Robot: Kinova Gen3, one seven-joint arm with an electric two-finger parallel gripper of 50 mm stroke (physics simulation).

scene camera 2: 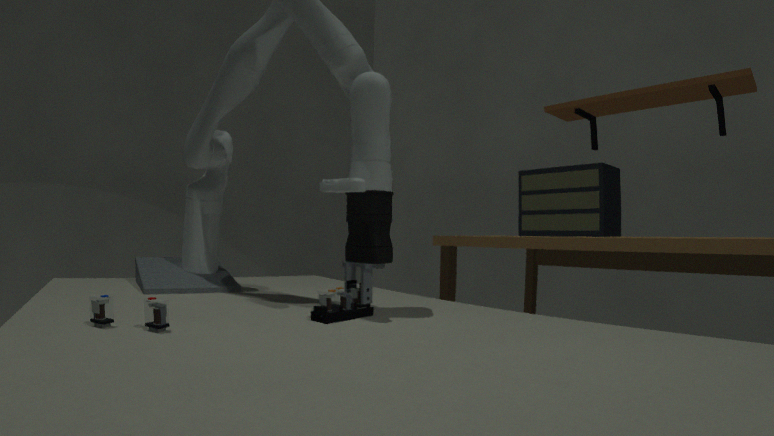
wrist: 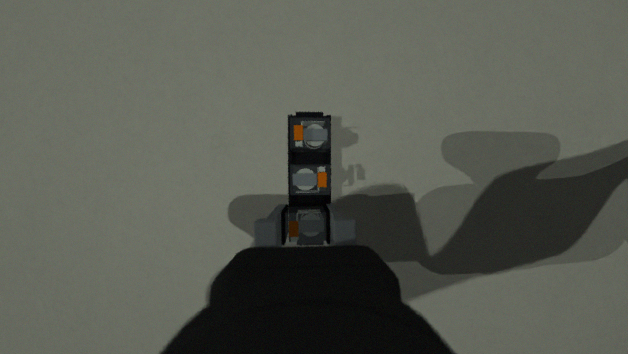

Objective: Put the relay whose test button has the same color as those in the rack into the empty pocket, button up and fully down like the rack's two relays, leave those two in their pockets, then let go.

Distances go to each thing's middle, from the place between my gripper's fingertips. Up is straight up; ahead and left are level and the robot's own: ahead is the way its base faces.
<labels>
Right now my hand is 3 cm to the left of the black rack (scene camera 2: 319, 311), 1 cm short of it and 1 cm above it.
</labels>
